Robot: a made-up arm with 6 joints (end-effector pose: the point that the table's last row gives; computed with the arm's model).
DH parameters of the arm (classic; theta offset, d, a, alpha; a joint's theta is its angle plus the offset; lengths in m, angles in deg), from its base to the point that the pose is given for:
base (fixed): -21.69 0 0.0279 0
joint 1: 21.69 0.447 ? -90
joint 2: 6.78 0 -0.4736 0
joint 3: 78.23 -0.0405 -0.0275 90
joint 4: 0 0.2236 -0.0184 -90
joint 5: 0 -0.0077 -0.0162 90
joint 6: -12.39 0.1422 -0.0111 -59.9
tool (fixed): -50.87 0.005 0 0
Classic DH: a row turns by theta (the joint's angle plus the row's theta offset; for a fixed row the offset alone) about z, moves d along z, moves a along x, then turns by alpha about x.
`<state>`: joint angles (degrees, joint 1 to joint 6).
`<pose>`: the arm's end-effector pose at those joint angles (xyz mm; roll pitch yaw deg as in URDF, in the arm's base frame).
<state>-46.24 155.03 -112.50 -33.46 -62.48 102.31</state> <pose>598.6 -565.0 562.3 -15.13 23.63 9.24</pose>
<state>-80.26 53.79 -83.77 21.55 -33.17 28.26</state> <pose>-66.1 -12.6 1161.1 -35.20 -18.04 -86.48</pose>
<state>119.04 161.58 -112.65 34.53 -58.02 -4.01</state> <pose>-250.1 751.7 460.7 -76.76 35.55 68.50</pose>
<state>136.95 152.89 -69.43 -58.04 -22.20 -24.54</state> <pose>-451.7 380.6 284.5 170.70 36.28 110.20</pose>
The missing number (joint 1, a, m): 0.0284
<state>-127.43 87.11 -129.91 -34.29 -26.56 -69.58</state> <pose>-92.8 -192.3 1246.4 -47.40 -66.55 90.10</pose>
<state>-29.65 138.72 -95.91 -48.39 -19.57 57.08</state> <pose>693.1 -366.6 577.7 -106.64 60.92 -57.85</pose>
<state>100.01 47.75 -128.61 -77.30 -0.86 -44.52</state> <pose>71.1 -258.2 1202.1 -47.66 -46.20 -65.66</pose>
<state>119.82 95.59 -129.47 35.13 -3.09 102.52</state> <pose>-91.8 361.5 1182.6 11.80 -29.56 175.54</pose>
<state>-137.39 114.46 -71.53 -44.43 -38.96 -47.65</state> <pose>-382.3 -452.1 741.1 -168.07 -20.12 -151.06</pose>
